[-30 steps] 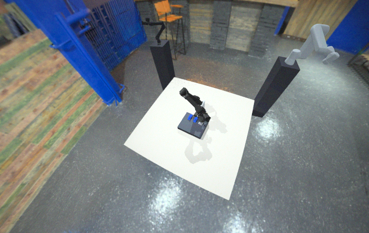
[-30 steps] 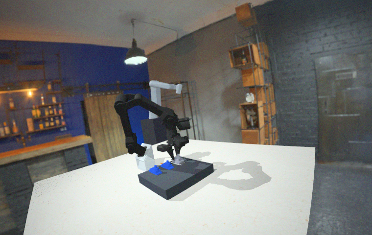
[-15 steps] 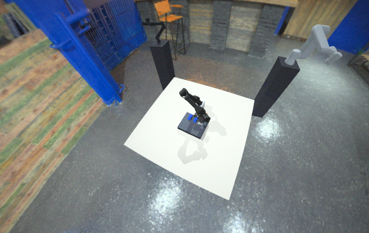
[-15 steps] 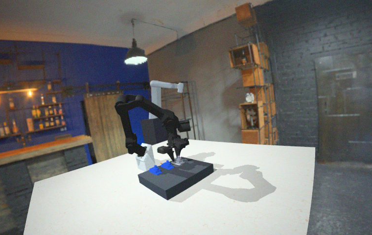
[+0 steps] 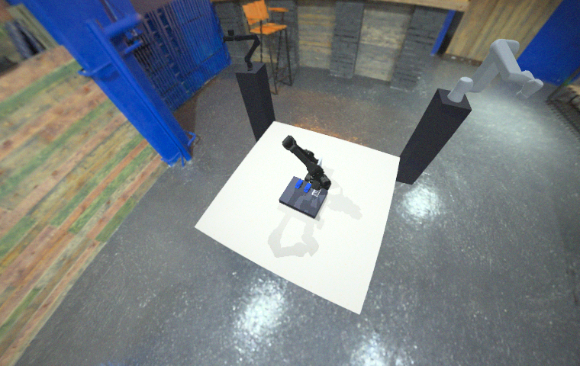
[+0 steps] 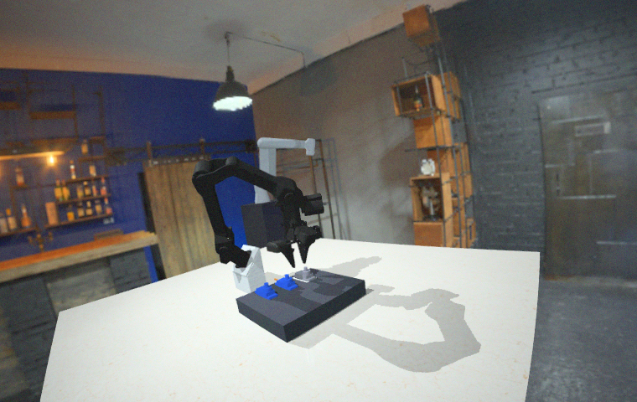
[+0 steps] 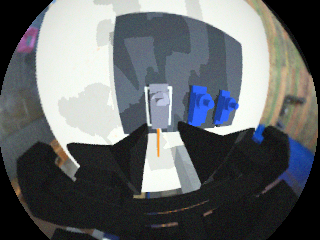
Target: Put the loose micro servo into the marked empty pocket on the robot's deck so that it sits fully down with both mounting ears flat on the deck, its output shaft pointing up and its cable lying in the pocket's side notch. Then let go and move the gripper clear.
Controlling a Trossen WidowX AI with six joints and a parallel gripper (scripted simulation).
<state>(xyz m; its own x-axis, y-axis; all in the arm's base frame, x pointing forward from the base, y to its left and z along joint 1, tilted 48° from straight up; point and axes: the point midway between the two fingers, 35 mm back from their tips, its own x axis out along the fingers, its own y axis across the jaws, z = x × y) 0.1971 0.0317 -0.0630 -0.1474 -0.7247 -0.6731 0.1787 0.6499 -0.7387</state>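
The dark deck lies 11 cm ahead of my gripper tip, 9 cm to the right of it and 6 cm below it.
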